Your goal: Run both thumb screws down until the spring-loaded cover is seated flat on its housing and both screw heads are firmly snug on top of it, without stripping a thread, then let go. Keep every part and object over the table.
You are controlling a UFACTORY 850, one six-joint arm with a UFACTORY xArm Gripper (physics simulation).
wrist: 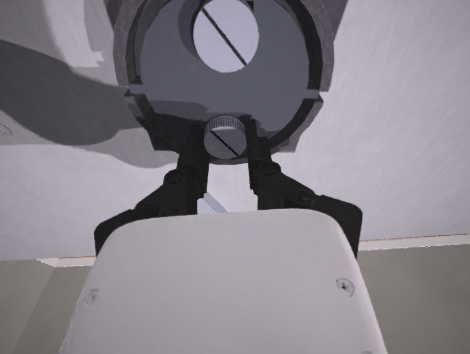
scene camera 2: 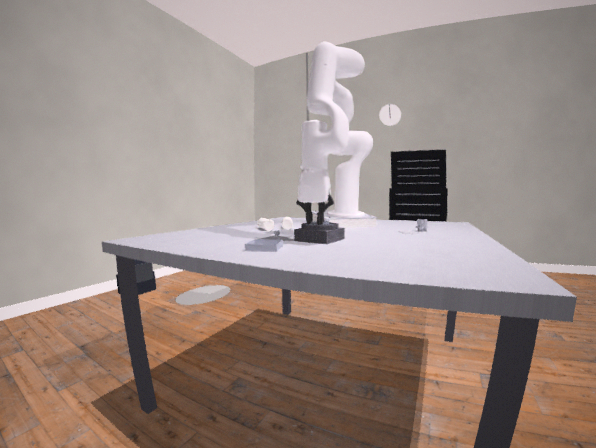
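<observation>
The dark housing (scene camera 2: 320, 236) (wrist: 326, 47) stands on the table, with the round grey cover (wrist: 272, 82) inside its raised ring. The near thumb screw (wrist: 225, 145) has a knurled, slotted head close to the ring's wall. The far thumb screw (wrist: 237, 30) shows a larger, pale slotted head at the top of the wrist view. My gripper (scene camera 2: 315, 221) (wrist: 225, 138) points down into the housing and is shut on the near thumb screw, one finger at each side of its head. The screw shanks and any gap under the cover are hidden.
Two white cylinders (scene camera 2: 265, 224) (scene camera 2: 287, 223) lie left of the housing on the table (scene camera 2: 400, 260). A light grey block (scene camera 2: 264, 245) lies near the front edge, with a small grey part (scene camera 2: 277, 233) behind it. Another small grey object (scene camera 2: 422, 225) stands at the right.
</observation>
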